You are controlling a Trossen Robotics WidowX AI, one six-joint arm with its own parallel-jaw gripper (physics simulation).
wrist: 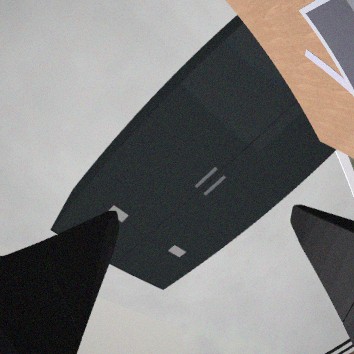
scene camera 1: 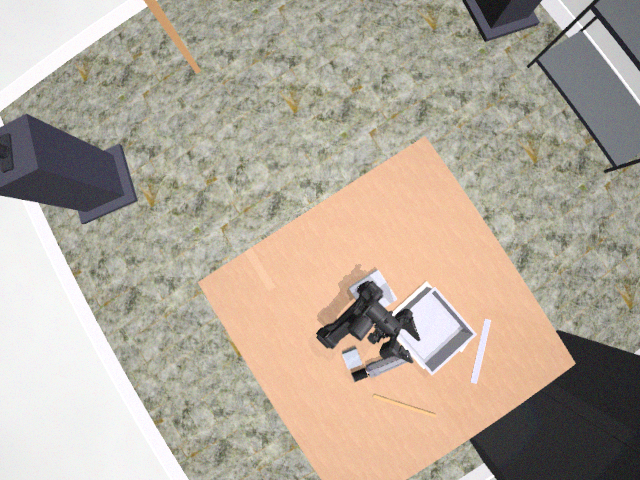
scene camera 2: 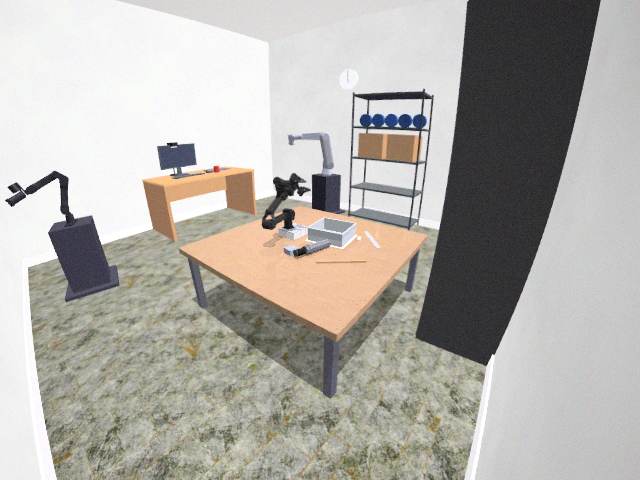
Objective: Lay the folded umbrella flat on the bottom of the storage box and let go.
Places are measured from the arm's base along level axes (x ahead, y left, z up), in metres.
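Pixels of known places: gripper, fingertip midpoint: [wrist: 206, 217] [scene camera 1: 416, 351] [scene camera 2: 308, 185]; arm's base, link origin: [scene camera 1: 366, 290] [scene camera 2: 288, 227].
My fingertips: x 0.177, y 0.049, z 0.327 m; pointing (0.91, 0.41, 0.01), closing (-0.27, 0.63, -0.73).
Observation:
Ahead of a thing's pixels: the offset from my fingertips to its top centre.
The folded umbrella @(dz -0.325, dx +0.165, dy -0.105 m) [scene camera 1: 382, 366] [scene camera 2: 317, 246], grey with a black handle, lies on the table beside the storage box, outside it. The gripper's fingers hide part of it in scene camera 1. The grey, open-topped storage box @(dz -0.287, dx +0.078, dy +0.151 m) [scene camera 1: 449, 352] [scene camera 2: 324, 236] stands on the table, and no object shows on the visible part of its bottom. Part of the box [wrist: 331, 27] also shows at the top right of the wrist view. My gripper [scene camera 1: 415, 350] [scene camera 2: 307, 185] [wrist: 206, 217] is open and empty, raised well above the table, with its fingers pointing sideways.
A light grey block @(dz -0.348, dx +0.088, dy -0.216 m) [scene camera 1: 352, 357] [scene camera 2: 290, 250] sits by the umbrella's handle. A thin wooden stick @(dz -0.372, dx +0.384, dy -0.072 m) [scene camera 1: 404, 405] [scene camera 2: 341, 261] lies in front. A white strip @(dz -0.381, dx +0.285, dy +0.348 m) [scene camera 1: 480, 351] [scene camera 2: 372, 239] [wrist: 325, 68] lies beyond the box. A tall dark cabinet [scene camera 2: 506, 155] [wrist: 200, 145] stands past the table.

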